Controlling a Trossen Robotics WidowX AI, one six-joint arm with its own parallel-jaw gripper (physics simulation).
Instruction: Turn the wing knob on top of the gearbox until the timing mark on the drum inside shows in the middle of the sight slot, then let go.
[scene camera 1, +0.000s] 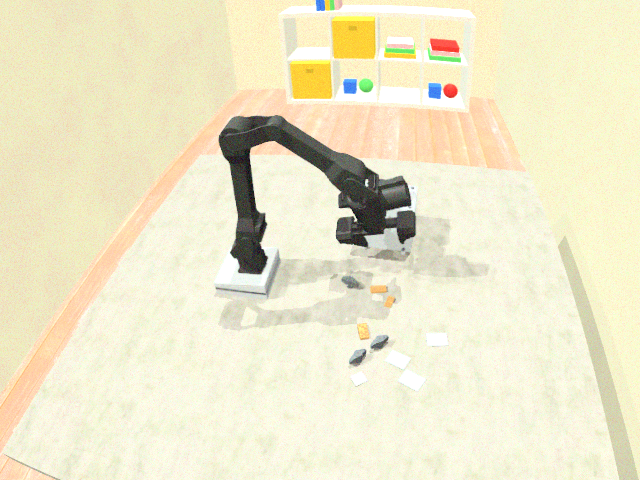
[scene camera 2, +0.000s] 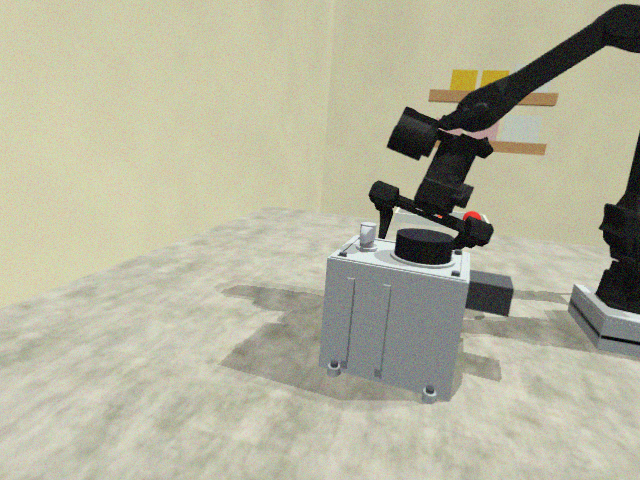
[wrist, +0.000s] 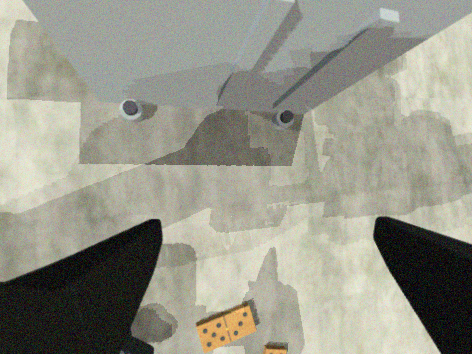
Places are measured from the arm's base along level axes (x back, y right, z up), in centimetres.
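Pixels of known places: gripper, fingertip midpoint: (scene camera 1: 385, 244) (wrist: 267, 228); arm's base, link origin: (scene camera 1: 253, 264) (scene camera 2: 626, 305).
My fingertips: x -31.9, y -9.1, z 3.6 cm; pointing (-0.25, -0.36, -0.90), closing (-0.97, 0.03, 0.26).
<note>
Ahead of a thing's pixels: the offset from my fingertips to its top centre. "spot": to the spot under its first point.
The grey gearbox @[dy -13.8, dx +3.0, dz +8.8 cm] (scene camera 1: 388, 247) (scene camera 2: 392, 320) (wrist: 150, 45) stands upright on the floor mat. On its top, in scene camera 2, are a wide black round knob @[spot: dy -17.0, dx +3.2, dz +7.5 cm] (scene camera 2: 424, 246) and a small silver cylinder @[dy -13.6, dx -3.7, dz +8.8 cm] (scene camera 2: 367, 235); the wing shape cannot be made out. The arm hides most of the gearbox top in scene camera 1. My gripper (scene camera 1: 385, 238) (scene camera 2: 419, 240) (wrist: 267, 228) is open and empty. Its fingers stand wide apart at about top height, behind the black knob in scene camera 2, and the wrist view looks down past the gearbox's side. The sight slot and timing mark do not show.
A dark block @[spot: dy -16.2, dx +10.5, dz +3.4 cm] (scene camera 2: 489, 292) sticks out from the gearbox's side. Orange dominoes @[dy +7.8, dx +0.4, dz -7.7 cm] (scene camera 1: 378, 288) (wrist: 226, 327), grey winged pieces @[dy +24.7, dx -2.3, dz -5.6 cm] (scene camera 1: 379, 341) and white cards @[dy +33.0, dx -10.5, dz -8.1 cm] (scene camera 1: 412, 379) lie on the mat. A red ball (scene camera 2: 472, 215) shows behind the gripper. The arm's base (scene camera 1: 242, 281) stands to the left.
</note>
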